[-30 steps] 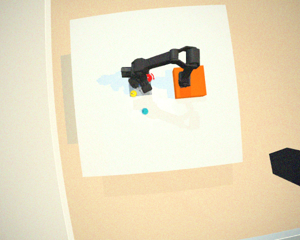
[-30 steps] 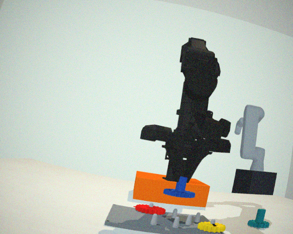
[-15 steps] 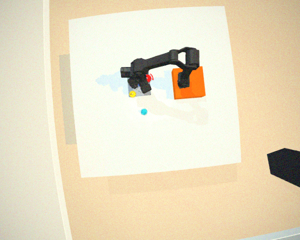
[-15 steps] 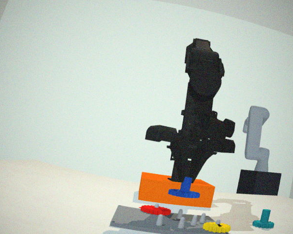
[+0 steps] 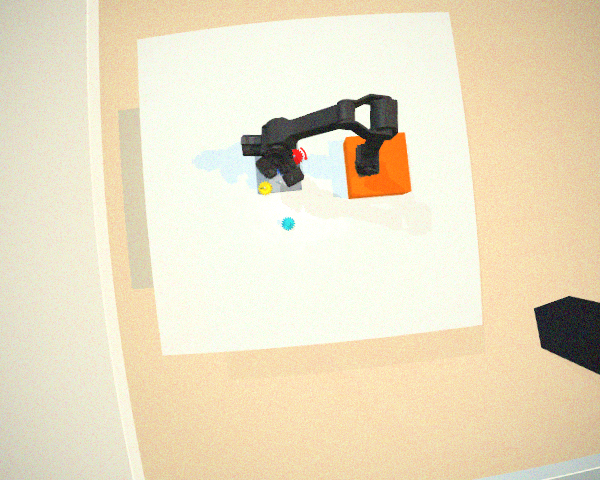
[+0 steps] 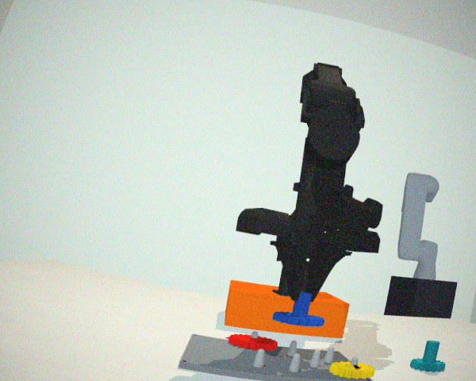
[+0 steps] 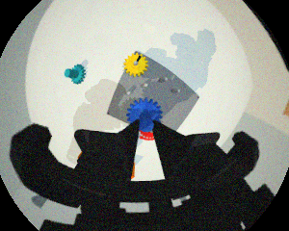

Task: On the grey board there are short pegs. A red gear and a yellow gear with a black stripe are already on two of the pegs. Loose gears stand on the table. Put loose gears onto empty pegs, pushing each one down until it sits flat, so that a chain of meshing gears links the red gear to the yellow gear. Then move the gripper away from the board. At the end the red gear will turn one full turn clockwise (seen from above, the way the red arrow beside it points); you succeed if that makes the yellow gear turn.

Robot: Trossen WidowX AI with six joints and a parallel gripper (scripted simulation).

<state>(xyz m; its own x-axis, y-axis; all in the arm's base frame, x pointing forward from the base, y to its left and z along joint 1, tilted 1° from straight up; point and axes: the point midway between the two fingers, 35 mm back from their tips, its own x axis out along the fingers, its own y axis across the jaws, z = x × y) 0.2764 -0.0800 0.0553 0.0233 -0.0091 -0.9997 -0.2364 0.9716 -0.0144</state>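
The teal gear lies 200 mm to the left of my gripper tip, 70 mm below it and 40 mm ahead of it. From my gripper tip the other things lie so: red gear: 70 mm below, 50 mm behind, 40 mm to the right; yellow gear: 90 mm ahead, 70 mm below, 50 mm to the left; blue gear: 10 mm below.
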